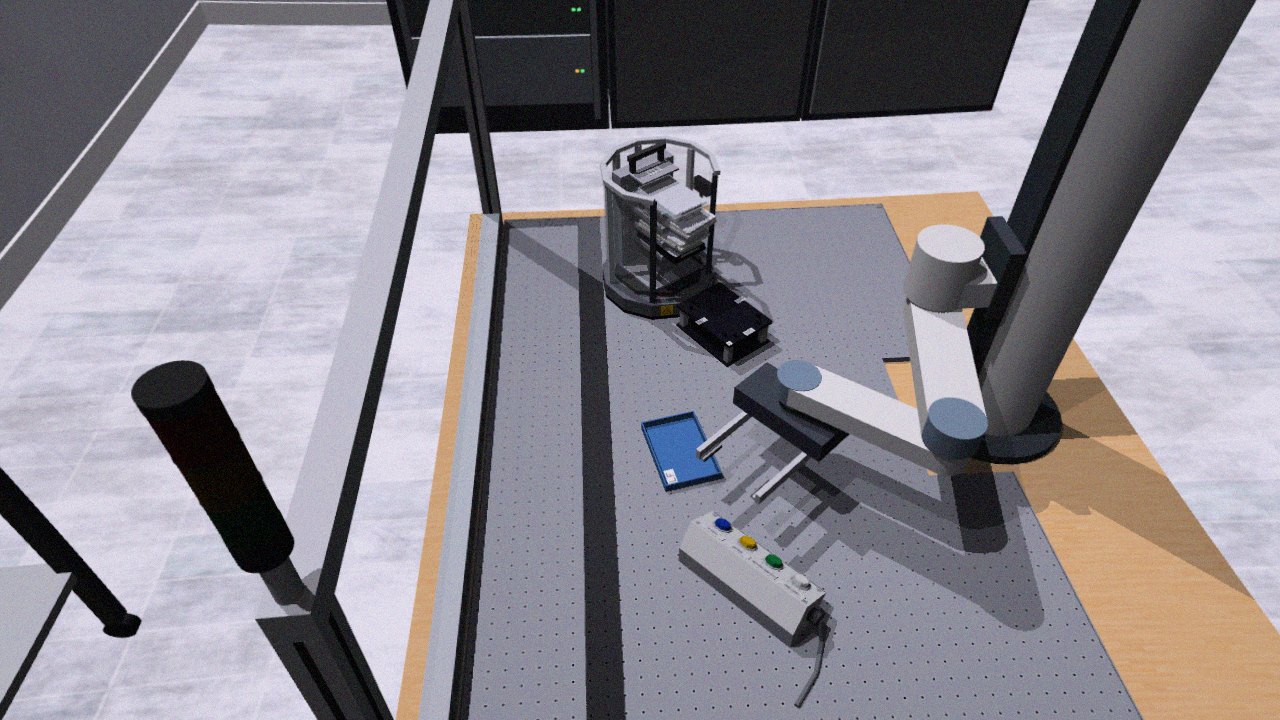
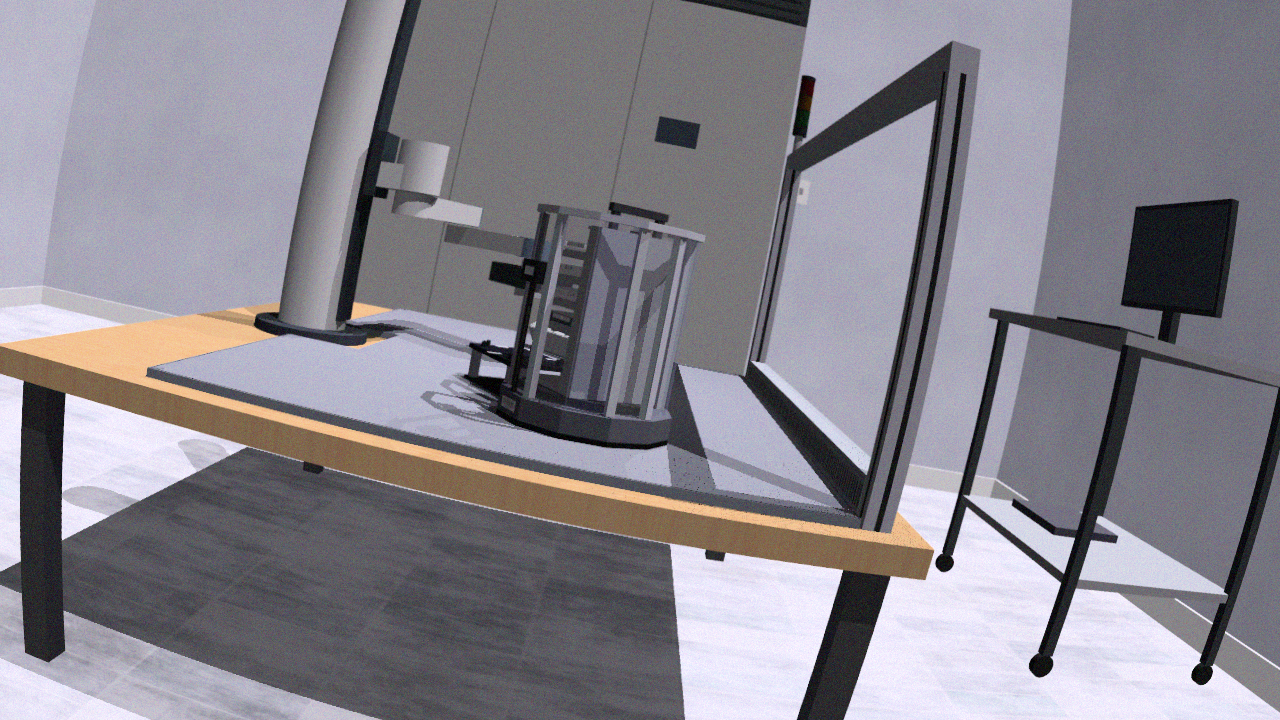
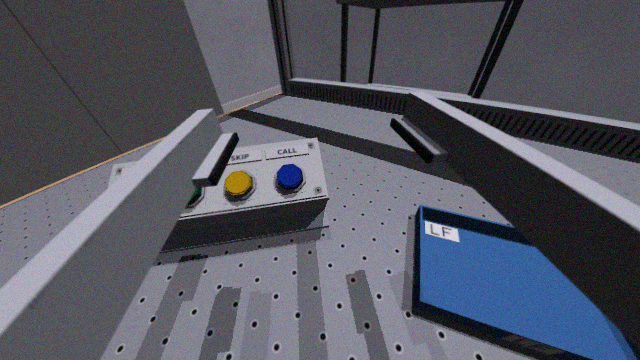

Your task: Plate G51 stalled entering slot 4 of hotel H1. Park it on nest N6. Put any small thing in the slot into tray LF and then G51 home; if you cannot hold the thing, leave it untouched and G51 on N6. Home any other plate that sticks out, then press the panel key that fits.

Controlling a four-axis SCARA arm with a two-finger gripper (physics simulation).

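Frame: origin at the arm's base, x left, y back, z up, level; millimetres.
Seen in the pictures: gripper, fingertip midpoint: [image 1: 726, 476] [image 3: 315, 115]; arm's base, origin of the base link: [image 2: 309, 333].
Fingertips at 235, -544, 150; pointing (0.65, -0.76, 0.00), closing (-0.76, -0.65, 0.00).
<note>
Pixels of each thing's middle, then the offset from my fingertips to it, as dx, dy, dz. "spot": a spot on its surface instead.
- blue tray LF, body centre: [image 3: 508, 273] [image 1: 680, 449] -164, -54, -128
- key panel, body centre: [image 3: 227, 189] [image 1: 750, 569] [image 2: 571, 339] +112, +28, -95
- blue CALL key, body centre: [image 3: 290, 177] [image 1: 722, 525] +43, -8, -73
- yellow SKIP key, body centre: [image 3: 239, 184] [image 1: 747, 543] +79, +27, -73
- green key, body centre: [image 3: 188, 191] [image 1: 773, 562] +115, +61, -73
- white key, body centre: [image 1: 800, 582] +150, +96, -73
- Hotel H1, body centre: [image 2: 600, 316] [image 1: 659, 224] -664, -53, +23
- black nest, body centre: [image 2: 518, 370] [image 1: 723, 321] -482, +68, -102
- cable, surface spot: [image 1: 816, 667] spot: +256, +104, -130
- signal tower, body centre: [image 1: 206, 445] +445, -440, +649
My gripper [image 1: 733, 474] [image 3: 315, 115] is open and empty above the board, between blue tray LF [image 1: 677, 447] [image 3: 480, 285] and the key panel [image 1: 742, 582] [image 3: 262, 187]. No object shows in the visible part of the tray. The panel has a blue CALL key [image 1: 722, 524] [image 3: 290, 176], a yellow SKIP key [image 1: 748, 542] [image 3: 238, 183], a green key [image 1: 773, 560] and a white key [image 1: 800, 582]. Hotel H1 [image 1: 653, 259] [image 2: 581, 425] holds several pale plates [image 1: 682, 204]; their labels and slot numbers cannot be read. The black nest [image 1: 726, 315] stands before it with no plate visible on top.
The arm's column [image 1: 1100, 223] [image 2: 335, 179] stands at the table side opposite the framed guard [image 1: 384, 268] [image 2: 926, 268]. A cable [image 1: 816, 667] runs from the panel's end. A signal tower [image 1: 214, 465] stands by the guard. A cart with a monitor [image 2: 1179, 259] stands beyond the table.
</note>
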